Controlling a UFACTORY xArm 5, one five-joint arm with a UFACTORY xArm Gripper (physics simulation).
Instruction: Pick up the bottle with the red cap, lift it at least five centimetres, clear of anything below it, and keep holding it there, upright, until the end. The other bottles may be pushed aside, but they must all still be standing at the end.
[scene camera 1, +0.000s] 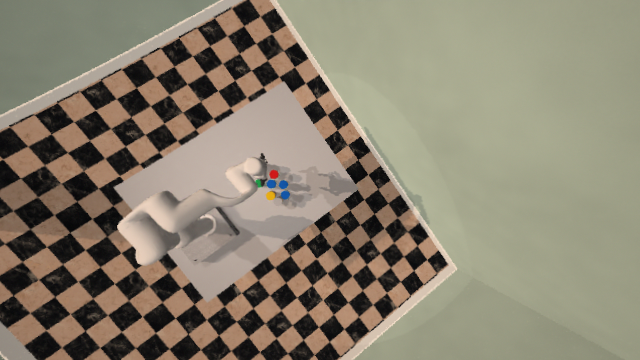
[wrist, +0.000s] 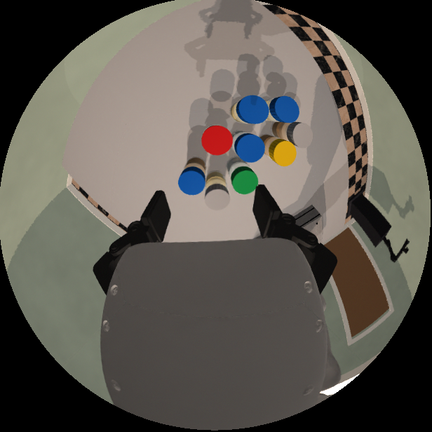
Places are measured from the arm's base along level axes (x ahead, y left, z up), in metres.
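Where they show: arm's base, link origin: (scene camera 1: 206, 224).
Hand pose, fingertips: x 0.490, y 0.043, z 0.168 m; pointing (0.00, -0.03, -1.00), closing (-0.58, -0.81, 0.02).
Observation:
Each offset is from my fingertips to the top centre of the thing. Level surfaces: height alone.
The red-capped bottle {dx +0.020, dy -0.033, dz -0.131 m} (scene camera 1: 274, 174) (wrist: 217, 140) stands upright at one side of the bottle group. My gripper (scene camera 1: 263, 170) (wrist: 210, 199) is open and empty, pointing down; in the wrist view its fingertips are below the red cap in the picture, not around it. A blue-capped bottle (wrist: 249, 148) stands close to its right. A blue-capped bottle (wrist: 192, 181), a white-capped bottle (wrist: 217, 197) and a green-capped bottle {dx -0.081, dy -0.027, dz -0.131 m} (scene camera 1: 258, 183) (wrist: 244, 180) stand between it and my fingers in the wrist view. The arm partly hides this nearer row in the scene view.
Two blue-capped bottles {dx +0.030, dy -0.120, dz -0.131 m} (scene camera 1: 283, 184) (wrist: 252, 109) {dx +0.001, dy -0.180, dz -0.131 m} (scene camera 1: 285, 195) (wrist: 284, 109), a yellow-capped bottle {dx -0.075, dy -0.130, dz -0.131 m} (scene camera 1: 270, 195) (wrist: 284, 153) and a white-capped bottle (wrist: 302, 135) stand farther right in the wrist view. The pale table top {dz -0.236 m} (scene camera 1: 280, 110) (wrist: 125, 125) lies above a checkered floor (scene camera 1: 320, 285).

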